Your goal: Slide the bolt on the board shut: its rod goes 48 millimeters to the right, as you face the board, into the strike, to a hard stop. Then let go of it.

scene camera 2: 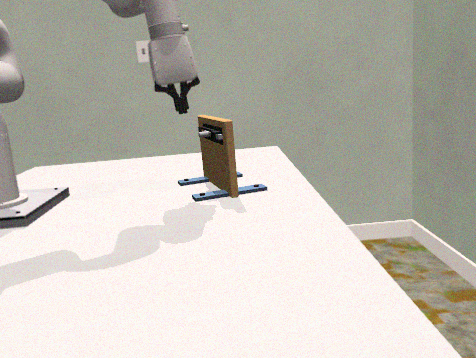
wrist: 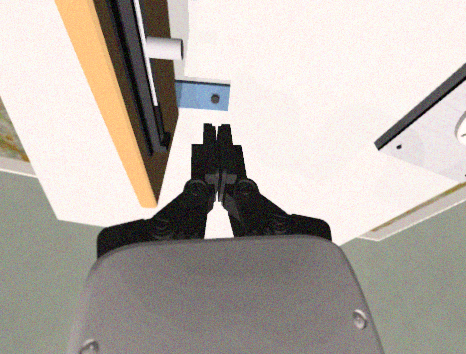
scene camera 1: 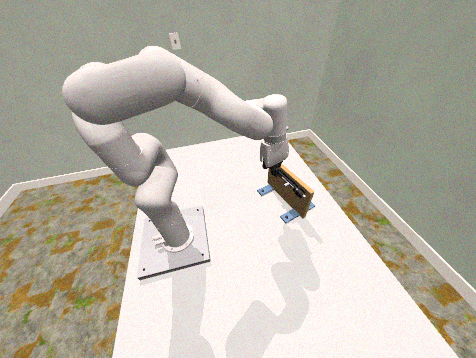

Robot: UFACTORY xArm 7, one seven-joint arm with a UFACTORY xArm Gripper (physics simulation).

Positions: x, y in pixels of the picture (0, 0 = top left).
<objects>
The gripper shows in scene camera 2 (183, 113), in the wrist view and in scene camera 1. One and the same spot on the gripper: (wrist: 217, 166) is (scene camera 1: 277, 170). The same spot on an upright wooden board: (wrist: 92, 36) is (scene camera 1: 295, 178).
</objects>
